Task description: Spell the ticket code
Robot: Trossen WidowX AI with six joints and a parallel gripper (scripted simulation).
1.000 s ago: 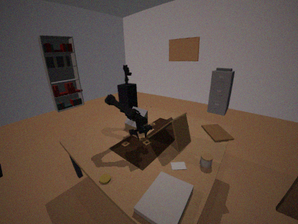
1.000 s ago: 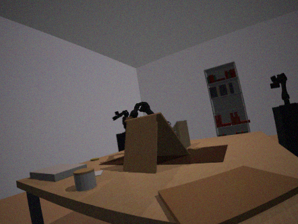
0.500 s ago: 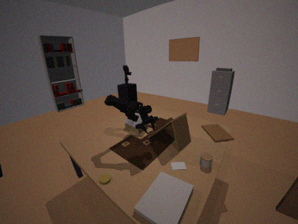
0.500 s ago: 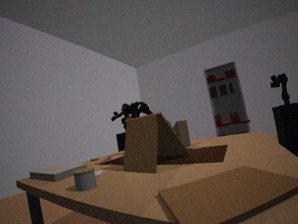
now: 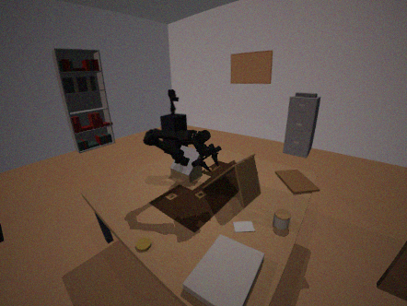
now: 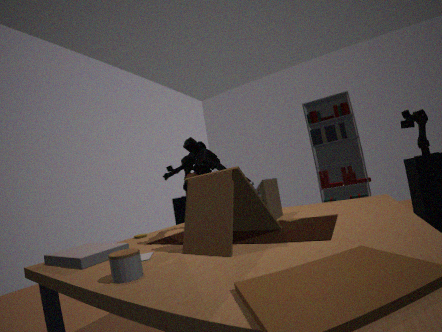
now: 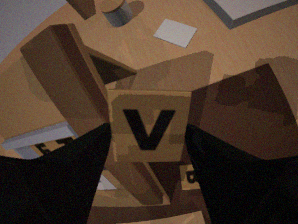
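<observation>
The tile marked t lies 3 cm ahead of my gripper tip, 12 cm to the left of it and 5 cm below it. Also, from my gripper tip: tile marked e (4 cm ahead, 17 cm to the left, 5 cm below); then white ticket (3 cm behind, 17 cm to the left, 12 cm below); then tile marked v (right at my gripper tip).
</observation>
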